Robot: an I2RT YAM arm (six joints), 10 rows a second.
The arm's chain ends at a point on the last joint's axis. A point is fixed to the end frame.
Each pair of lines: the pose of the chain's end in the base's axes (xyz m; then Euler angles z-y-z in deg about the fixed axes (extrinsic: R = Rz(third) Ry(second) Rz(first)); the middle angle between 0 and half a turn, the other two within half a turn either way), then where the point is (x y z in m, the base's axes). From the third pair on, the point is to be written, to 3 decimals.
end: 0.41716, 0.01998, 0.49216, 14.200, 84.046, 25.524
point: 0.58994 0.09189 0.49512
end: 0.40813, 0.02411, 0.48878, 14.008, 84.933, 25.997
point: 0.58035 0.09740 0.48887
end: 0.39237, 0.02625, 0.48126, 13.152, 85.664, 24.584
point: 0.566 0.095 0.479
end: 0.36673, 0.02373, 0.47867, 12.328, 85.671, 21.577
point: 0.544 0.083 0.477
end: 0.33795, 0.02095, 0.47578, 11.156, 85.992, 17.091
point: 0.520 0.066 0.473
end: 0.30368, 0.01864, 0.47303, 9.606, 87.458, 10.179
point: 0.489 0.041 0.466
